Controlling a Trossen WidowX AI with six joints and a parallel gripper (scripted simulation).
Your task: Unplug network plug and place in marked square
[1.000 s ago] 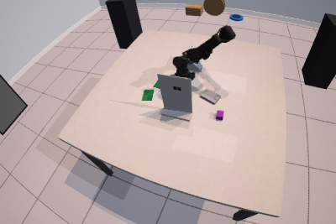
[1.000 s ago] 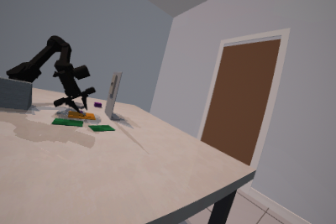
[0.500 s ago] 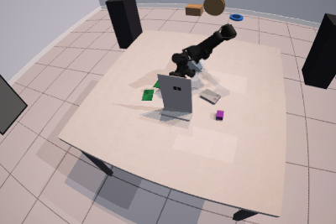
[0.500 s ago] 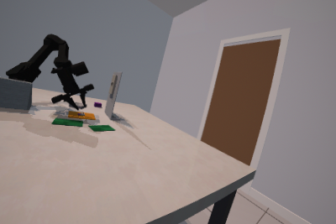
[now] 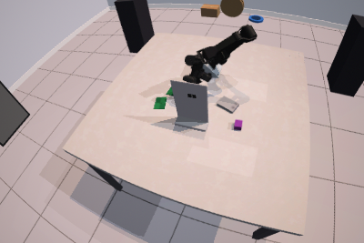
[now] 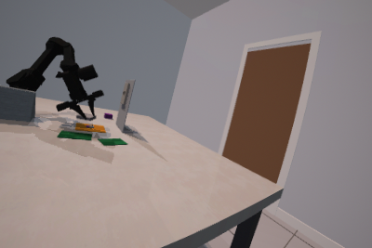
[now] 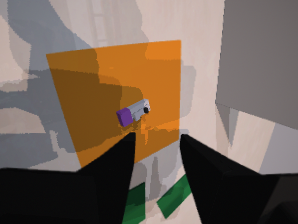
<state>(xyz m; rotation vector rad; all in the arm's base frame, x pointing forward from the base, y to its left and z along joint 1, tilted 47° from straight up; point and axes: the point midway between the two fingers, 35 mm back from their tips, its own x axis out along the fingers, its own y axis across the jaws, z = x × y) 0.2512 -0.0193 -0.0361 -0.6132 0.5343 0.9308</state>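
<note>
The purple plug is 40 mm below my gripper tip and 10 mm ahead of it. Round my gripper tip: upright panel (160 mm ahead, 70 mm above, 60 mm to the left); grey flat piece (210 mm to the left, 40 mm below); marked square (50 mm below, 10 mm ahead).
</note>
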